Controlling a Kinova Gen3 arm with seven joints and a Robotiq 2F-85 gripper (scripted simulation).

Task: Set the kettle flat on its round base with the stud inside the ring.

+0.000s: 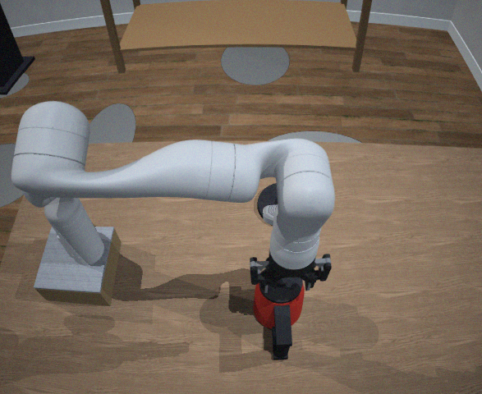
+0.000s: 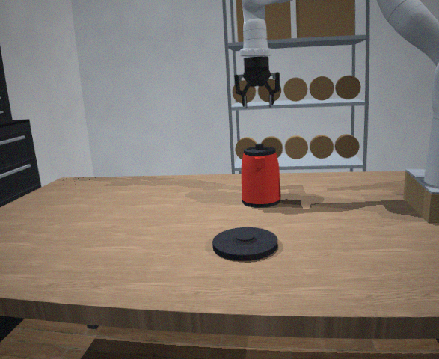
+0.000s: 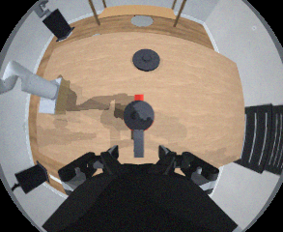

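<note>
Right now the red kettle is 210 mm below my hand, 30 mm to the left of it and 10 mm behind it. Round my hand: round black base 380 mm to the left, 280 mm below, 40 mm behind.
</note>
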